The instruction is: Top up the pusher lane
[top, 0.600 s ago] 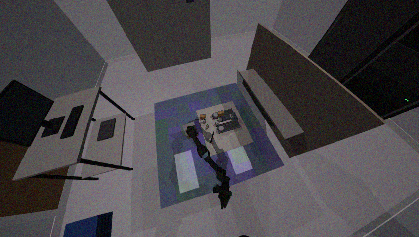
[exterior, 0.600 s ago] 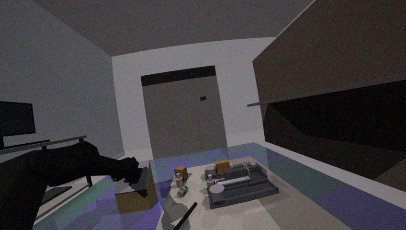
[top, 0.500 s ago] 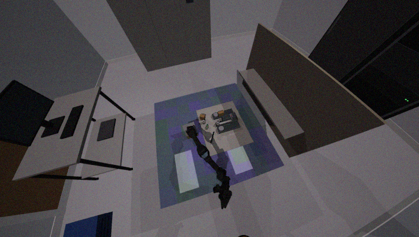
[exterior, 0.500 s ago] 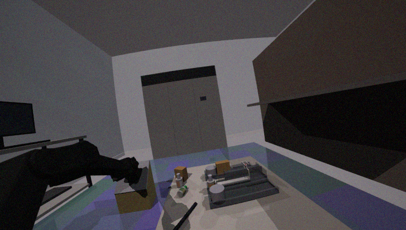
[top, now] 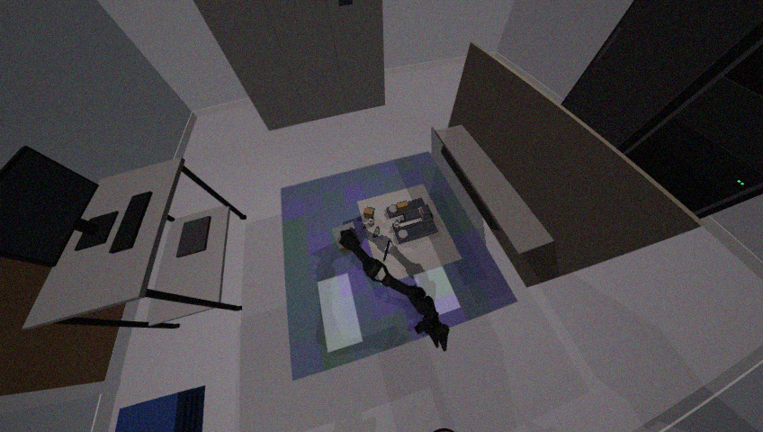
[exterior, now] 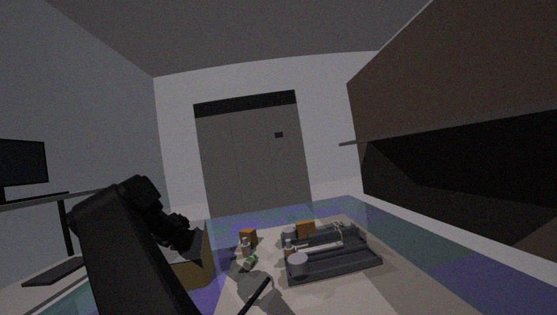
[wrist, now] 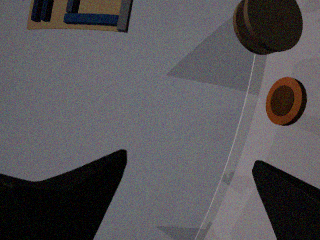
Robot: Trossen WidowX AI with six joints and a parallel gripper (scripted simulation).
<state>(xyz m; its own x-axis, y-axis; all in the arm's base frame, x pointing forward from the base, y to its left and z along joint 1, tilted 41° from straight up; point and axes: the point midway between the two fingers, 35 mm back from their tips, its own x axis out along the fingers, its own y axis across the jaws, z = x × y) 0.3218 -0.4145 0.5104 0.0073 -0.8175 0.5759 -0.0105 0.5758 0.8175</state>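
Right now the brown box is 86 cm to the left of my gripper tip, 17 cm below it and 17 cm behind it. The rest, counted from my gripper tip: dark grey lane rack 75 cm to the left, 19 cm below, 14 cm ahead; black rod 58 cm to the left, 20 cm below, 11 cm behind.
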